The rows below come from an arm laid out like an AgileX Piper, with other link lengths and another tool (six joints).
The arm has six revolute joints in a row. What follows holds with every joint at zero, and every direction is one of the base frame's.
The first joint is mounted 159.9 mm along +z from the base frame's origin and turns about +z.
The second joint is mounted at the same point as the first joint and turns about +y.
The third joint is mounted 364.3 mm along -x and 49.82 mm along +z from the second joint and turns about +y.
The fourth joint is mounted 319.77 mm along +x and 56.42 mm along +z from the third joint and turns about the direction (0.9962, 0, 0.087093).
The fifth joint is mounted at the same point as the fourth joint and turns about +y.
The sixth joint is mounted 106.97 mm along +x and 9.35 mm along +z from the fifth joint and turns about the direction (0.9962, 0, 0.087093).
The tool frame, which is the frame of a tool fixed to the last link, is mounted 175.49 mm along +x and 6 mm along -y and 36.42 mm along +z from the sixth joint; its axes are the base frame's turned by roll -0.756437, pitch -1.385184 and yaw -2.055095 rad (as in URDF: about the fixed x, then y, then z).
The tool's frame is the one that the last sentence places.
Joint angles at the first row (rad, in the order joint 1, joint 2, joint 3, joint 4, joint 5, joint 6):
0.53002 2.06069 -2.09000 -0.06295 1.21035 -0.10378
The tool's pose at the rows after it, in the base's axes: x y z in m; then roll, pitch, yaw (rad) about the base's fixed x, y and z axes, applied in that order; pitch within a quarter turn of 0, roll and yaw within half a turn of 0:
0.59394 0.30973 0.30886 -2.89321 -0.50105 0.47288
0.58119 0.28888 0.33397 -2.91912 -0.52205 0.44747
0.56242 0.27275 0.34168 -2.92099 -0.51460 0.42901
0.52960 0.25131 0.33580 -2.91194 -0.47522 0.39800
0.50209 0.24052 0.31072 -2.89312 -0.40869 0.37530
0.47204 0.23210 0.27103 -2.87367 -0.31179 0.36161
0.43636 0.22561 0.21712 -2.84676 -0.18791 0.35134
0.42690 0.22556 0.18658 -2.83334 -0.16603 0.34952
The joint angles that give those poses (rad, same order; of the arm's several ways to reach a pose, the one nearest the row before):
0.52913 2.01064 -2.08356 -0.10741 1.23602 -0.07907
0.52924 1.93880 -2.03594 -0.14878 1.24508 -0.04457
0.52667 1.87058 -1.95970 -0.15820 1.24715 -0.02742
0.52439 1.77687 -1.82589 -0.15852 1.24942 0.00000
0.52438 1.72866 -1.71248 -0.13994 1.25036 0.01822
0.52439 1.70225 -1.59209 -0.10964 1.25025 0.02632
0.52438 1.69635 -1.45435 -0.06334 1.23621 0.02703
0.52439 1.69732 -1.36613 -0.04697 1.16618 0.02704

